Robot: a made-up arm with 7 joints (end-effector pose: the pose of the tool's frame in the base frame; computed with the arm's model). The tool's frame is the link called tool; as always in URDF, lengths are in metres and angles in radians. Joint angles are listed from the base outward.
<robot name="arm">
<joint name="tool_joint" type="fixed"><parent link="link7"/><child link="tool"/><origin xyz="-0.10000 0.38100 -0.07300" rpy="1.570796 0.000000 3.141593"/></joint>
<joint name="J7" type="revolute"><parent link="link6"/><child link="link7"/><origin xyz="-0.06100 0.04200 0.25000" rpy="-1.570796 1.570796 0.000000"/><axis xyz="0 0 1"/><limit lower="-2.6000" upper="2.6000"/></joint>
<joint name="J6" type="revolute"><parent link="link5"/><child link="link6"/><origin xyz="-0.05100 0.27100 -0.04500" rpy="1.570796 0.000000 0.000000"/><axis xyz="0 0 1"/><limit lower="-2.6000" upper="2.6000"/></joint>
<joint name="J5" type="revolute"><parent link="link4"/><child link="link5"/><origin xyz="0.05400 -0.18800 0.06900" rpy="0.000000 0.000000 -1.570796"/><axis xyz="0 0 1"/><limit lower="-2.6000" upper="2.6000"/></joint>
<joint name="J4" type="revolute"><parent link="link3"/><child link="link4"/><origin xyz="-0.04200 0.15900 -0.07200" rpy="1.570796 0.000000 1.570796"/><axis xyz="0 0 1"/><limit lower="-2.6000" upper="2.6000"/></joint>
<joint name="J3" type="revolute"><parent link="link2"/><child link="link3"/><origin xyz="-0.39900 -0.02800 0.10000" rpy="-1.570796 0.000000 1.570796"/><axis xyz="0 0 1"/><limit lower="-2.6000" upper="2.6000"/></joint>
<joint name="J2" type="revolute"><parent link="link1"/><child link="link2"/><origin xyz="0.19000 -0.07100 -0.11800" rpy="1.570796 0.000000 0.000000"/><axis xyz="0 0 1"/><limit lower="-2.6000" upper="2.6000"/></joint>
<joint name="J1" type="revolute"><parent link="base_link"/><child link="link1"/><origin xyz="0.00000 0.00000 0.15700" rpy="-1.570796 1.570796 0.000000"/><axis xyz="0 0 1"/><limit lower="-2.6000" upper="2.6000"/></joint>
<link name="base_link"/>
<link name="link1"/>
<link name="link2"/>
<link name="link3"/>
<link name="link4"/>
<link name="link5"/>
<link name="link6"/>
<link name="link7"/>
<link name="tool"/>
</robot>
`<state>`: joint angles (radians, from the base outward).
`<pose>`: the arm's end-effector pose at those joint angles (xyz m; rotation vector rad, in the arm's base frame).
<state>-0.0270 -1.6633 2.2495 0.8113 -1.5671 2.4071 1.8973</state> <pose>0.2162 0.4576 0.1797 -1.0880 -1.6626 -0.5792</pose>
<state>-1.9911 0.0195 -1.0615 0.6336 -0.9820 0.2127 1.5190</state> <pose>-0.2085 -0.1921 0.2196 1.0175 -0.8438 0.2143</pose>
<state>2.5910 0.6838 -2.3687 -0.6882 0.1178 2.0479 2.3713</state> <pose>-0.3169 -0.4999 -0.0086 0.6692 2.0551 -1.8906</pose>
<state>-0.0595 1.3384 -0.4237 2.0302 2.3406 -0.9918 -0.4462</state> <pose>-0.2354 -0.2528 0.5181 -0.5306 -0.8256 -1.8098</pose>
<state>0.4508 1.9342 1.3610 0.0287 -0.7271 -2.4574 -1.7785</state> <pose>-0.2839 0.1875 -0.4359 -1.2542 -1.8317 -0.6691</pose>
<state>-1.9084 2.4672 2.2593 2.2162 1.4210 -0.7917 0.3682</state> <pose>0.6458 0.2172 0.7953 -1.5721 -0.6219 -1.0031</pose>
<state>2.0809 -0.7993 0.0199 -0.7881 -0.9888 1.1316 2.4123</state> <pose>-0.1733 0.2613 0.0610 -0.0138 -2.3093 -1.9865</pose>
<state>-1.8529 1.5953 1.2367 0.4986 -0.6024 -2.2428 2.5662</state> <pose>0.4075 -0.5771 0.6169 0.6745 -0.4603 -0.0894</pose>
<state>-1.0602 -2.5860 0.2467 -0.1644 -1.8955 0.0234 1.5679</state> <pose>0.3384 0.2551 -0.2252 -2.4850 -0.2557 -0.6217</pose>
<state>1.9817 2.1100 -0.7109 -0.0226 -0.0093 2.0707 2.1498</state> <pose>-0.3539 -0.4117 -0.0423 2.3236 -1.1069 -0.7677</pose>
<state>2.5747 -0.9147 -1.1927 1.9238 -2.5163 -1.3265 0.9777</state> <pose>-0.1492 0.5455 -0.1372 -2.8618 0.6518 0.4778</pose>
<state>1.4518 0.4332 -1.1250 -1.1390 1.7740 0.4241 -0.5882</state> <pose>0.2883 -0.6018 0.1686 -0.4291 1.2606 -1.6477</pose>
